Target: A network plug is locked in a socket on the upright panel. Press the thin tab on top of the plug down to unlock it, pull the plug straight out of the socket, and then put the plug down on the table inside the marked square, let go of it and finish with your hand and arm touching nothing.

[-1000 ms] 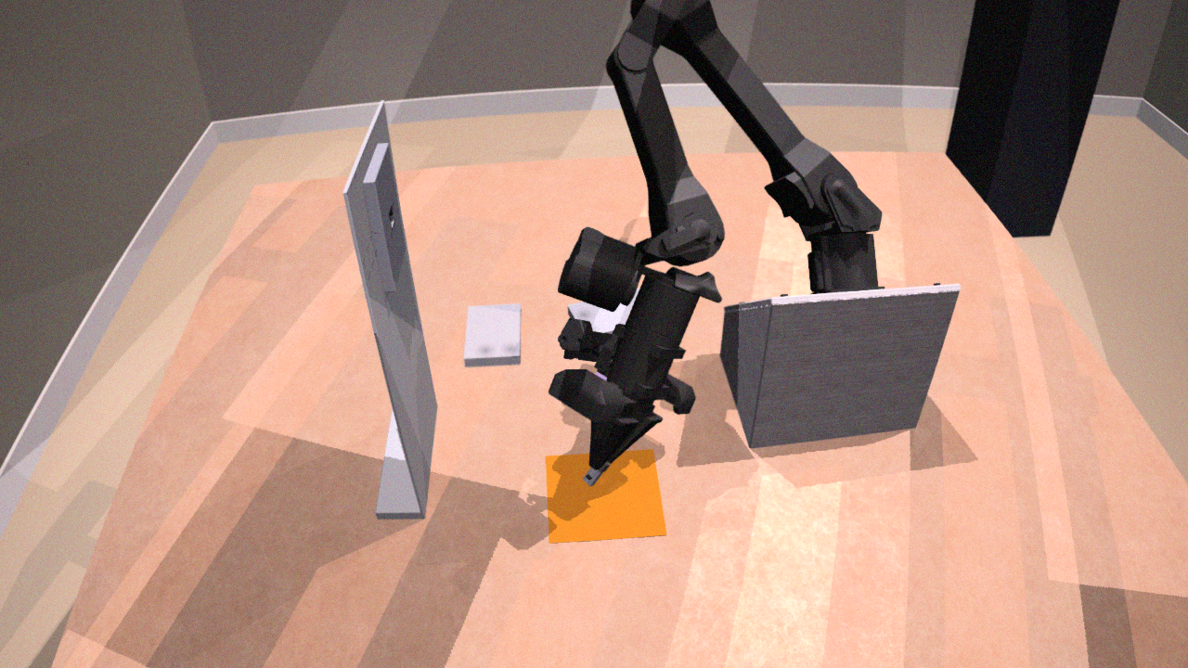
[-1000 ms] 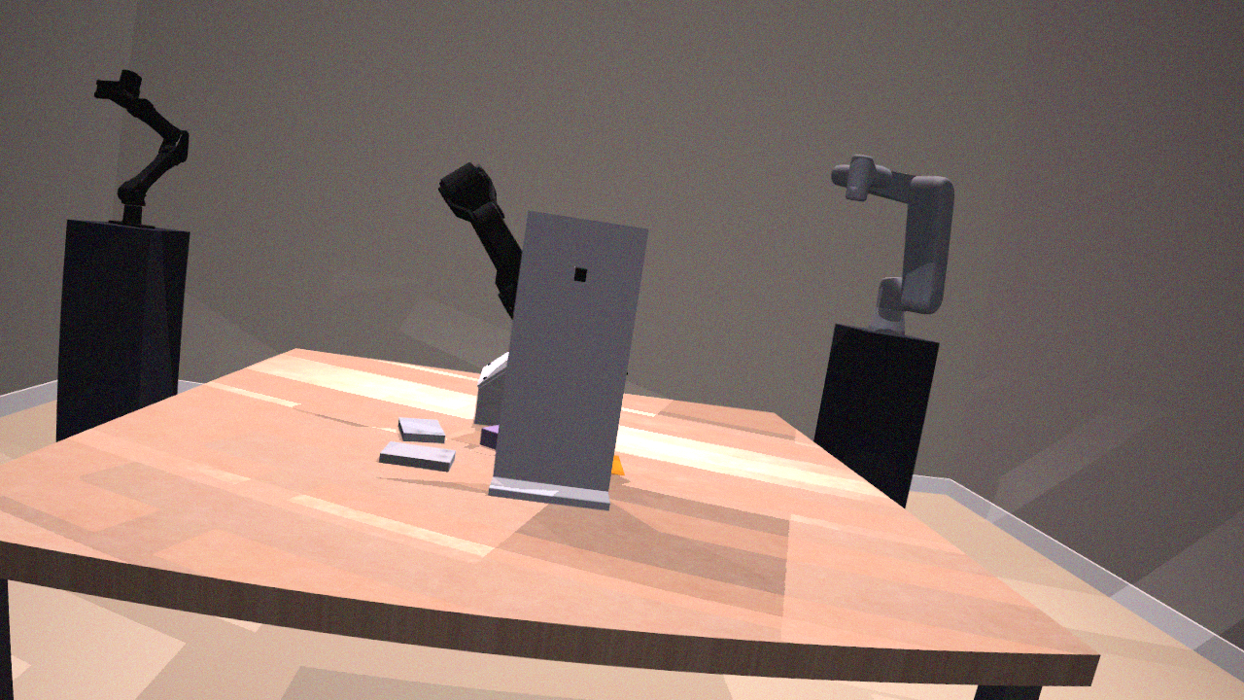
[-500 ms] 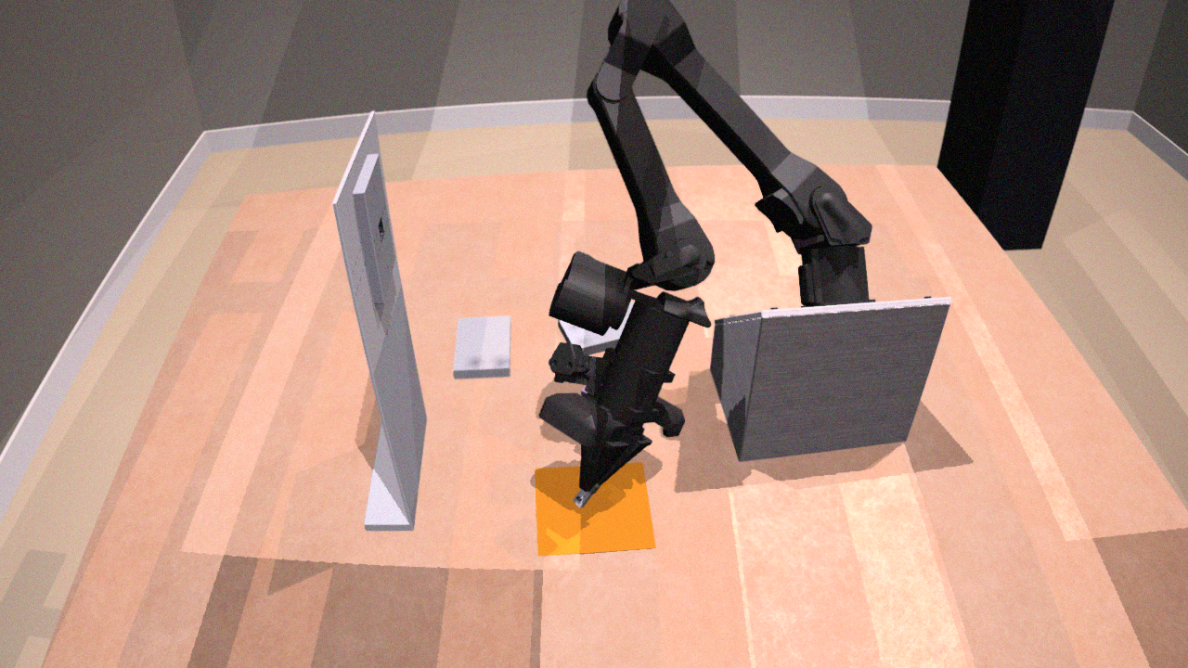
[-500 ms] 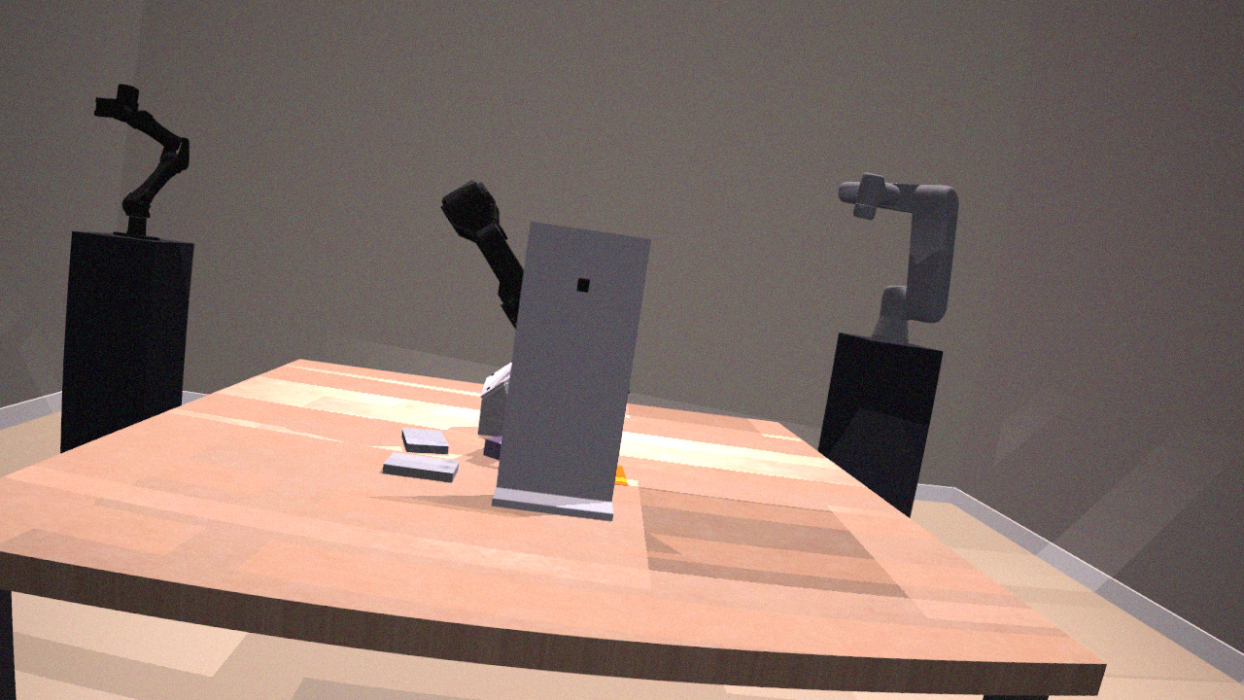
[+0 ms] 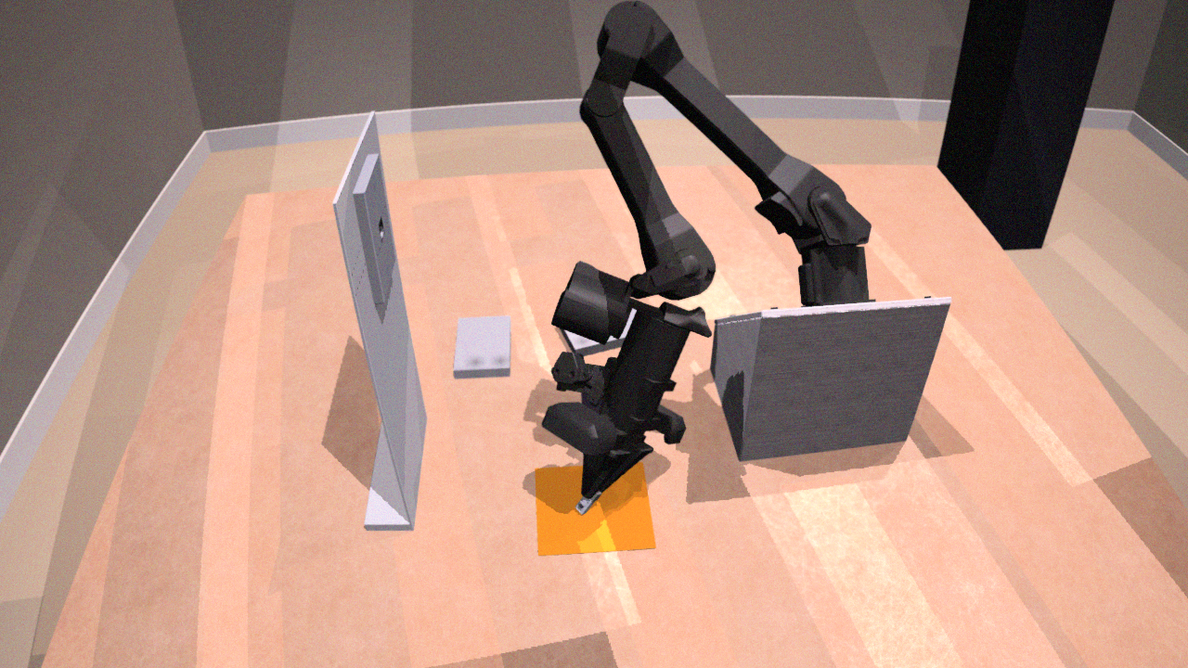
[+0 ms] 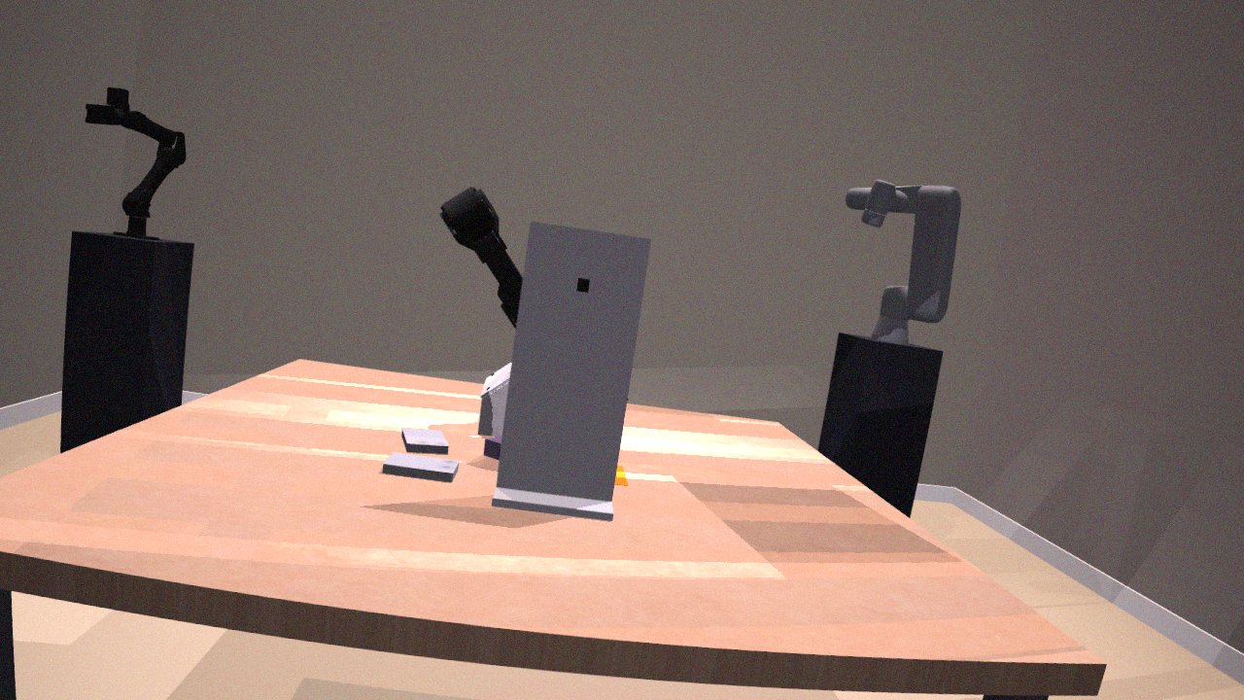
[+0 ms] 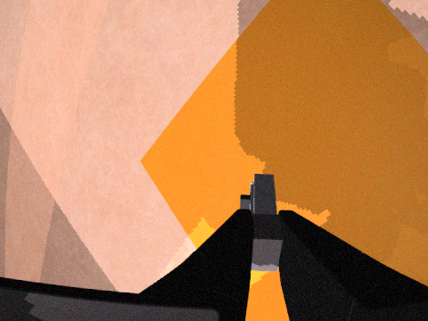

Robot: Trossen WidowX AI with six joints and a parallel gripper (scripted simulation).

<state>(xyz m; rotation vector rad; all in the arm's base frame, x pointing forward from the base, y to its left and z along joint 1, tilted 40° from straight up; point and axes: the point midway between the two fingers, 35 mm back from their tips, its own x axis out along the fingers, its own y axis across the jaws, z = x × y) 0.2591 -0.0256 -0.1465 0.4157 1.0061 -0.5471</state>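
The grey network plug is right at my gripper tip. Round my gripper tip: grey panel (19 cm ahead, 16 cm above, 7 cm to the right); then orange marked square (2 cm below).
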